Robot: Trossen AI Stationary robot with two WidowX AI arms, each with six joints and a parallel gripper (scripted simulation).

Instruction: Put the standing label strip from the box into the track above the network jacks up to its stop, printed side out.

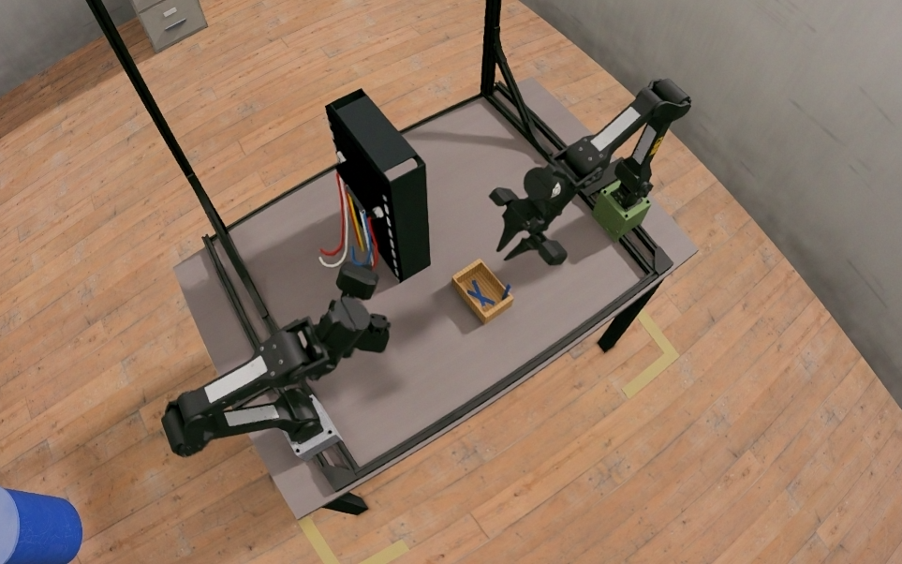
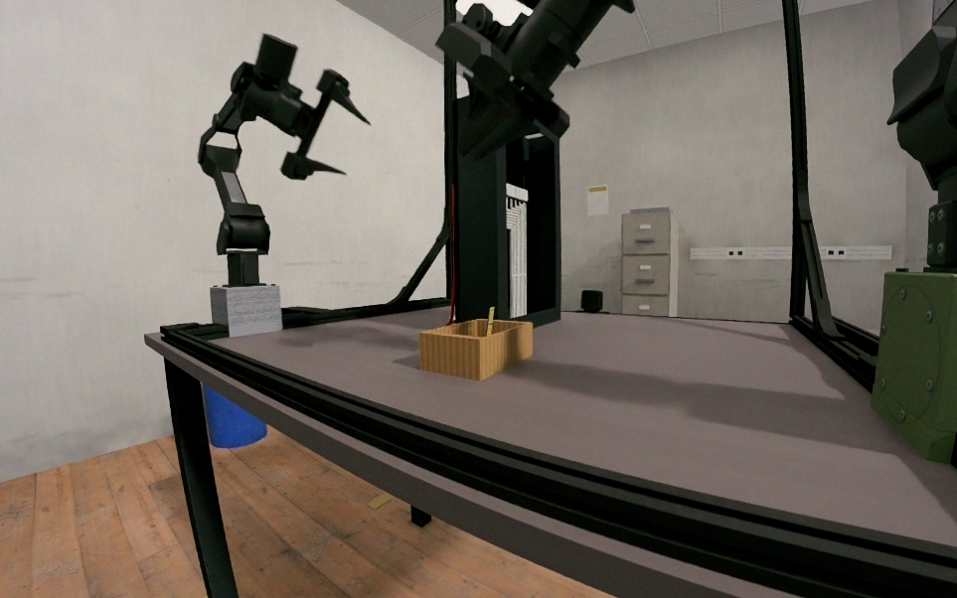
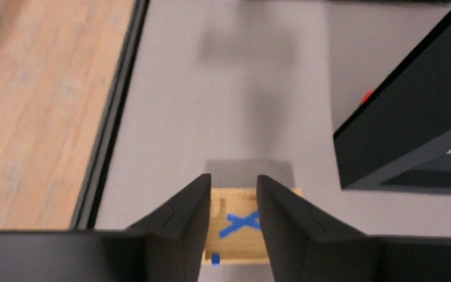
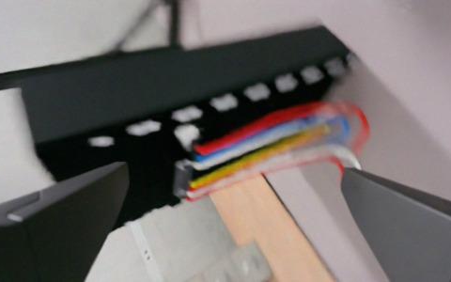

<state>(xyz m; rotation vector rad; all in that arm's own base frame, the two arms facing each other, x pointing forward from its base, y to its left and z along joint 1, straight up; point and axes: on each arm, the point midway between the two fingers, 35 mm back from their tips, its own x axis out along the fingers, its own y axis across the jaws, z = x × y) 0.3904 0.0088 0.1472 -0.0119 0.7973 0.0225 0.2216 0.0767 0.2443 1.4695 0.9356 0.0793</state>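
Right now my left hand is 1 cm short of the label strip and 22 cm above it. From my left hand the other things lie so: wooden box 3 cm behind, 3 cm to the right, 24 cm below; then black patch panel 30 cm behind, 15 cm to the right, 6 cm below.
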